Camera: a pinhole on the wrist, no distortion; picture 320 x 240 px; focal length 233.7 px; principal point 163.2 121.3 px. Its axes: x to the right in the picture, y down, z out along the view. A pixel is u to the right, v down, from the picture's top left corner.
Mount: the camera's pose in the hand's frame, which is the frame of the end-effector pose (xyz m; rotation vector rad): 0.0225 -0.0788 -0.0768 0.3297 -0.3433 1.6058
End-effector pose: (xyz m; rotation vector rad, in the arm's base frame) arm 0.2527 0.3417 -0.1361 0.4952 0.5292 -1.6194
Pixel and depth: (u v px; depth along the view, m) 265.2 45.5 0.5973
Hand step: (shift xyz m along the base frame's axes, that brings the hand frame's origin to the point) -0.1068 -0.5011 0.3456
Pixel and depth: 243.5 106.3 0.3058
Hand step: -0.1152 -0.1665 0.1799
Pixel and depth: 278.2 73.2 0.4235
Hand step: -0.0751 -0.3110 0.2613
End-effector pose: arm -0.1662 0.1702 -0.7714 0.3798 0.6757 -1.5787
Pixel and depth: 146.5 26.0 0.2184
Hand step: -0.1721 -0.1598 0.0567
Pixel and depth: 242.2 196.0 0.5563
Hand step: -0.0490 -0.1828 0.5163
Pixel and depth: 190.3 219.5 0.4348
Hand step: -0.1478 -0.0802 0.4004
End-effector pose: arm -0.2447 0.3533 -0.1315 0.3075 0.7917 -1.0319
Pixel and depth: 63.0 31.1 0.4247
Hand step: -0.1918 -0.4716 0.0749
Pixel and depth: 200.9 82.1 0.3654
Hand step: -0.0015 -0.3013 0.1580
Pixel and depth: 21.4 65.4 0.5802
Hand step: -0.3527 -0.6138 0.1619
